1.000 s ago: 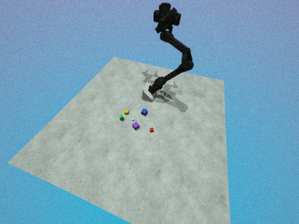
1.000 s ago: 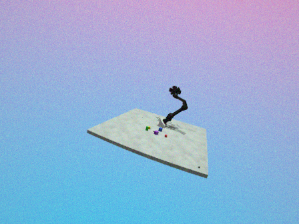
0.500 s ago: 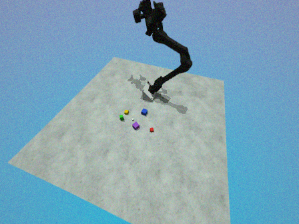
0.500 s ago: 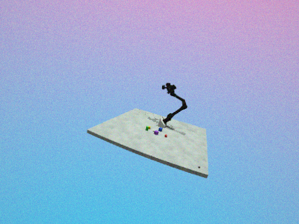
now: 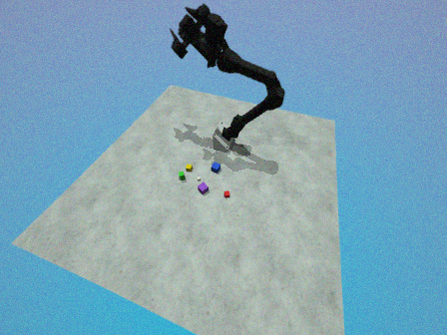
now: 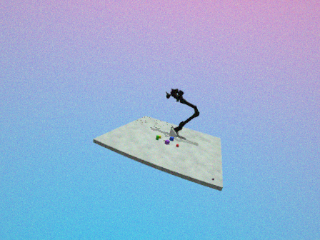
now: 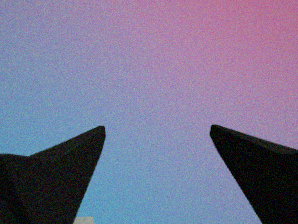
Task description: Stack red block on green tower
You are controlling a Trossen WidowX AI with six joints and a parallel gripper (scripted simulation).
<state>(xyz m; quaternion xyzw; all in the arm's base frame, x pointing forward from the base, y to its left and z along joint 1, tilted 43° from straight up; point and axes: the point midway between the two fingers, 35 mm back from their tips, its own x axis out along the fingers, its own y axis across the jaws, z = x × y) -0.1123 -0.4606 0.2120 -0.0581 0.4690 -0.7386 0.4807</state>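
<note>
My gripper tip is now 42 cm short of the red block, 31 cm to the right of it and 54 cm above it. The rest, counted from my gripper tip: yellow block: 32 cm ahead, 7 cm to the left, 54 cm below; then blue block: 29 cm ahead, 21 cm to the left, 54 cm below; then small white cube: 37 cm ahead, 14 cm to the left, 55 cm below.
</note>
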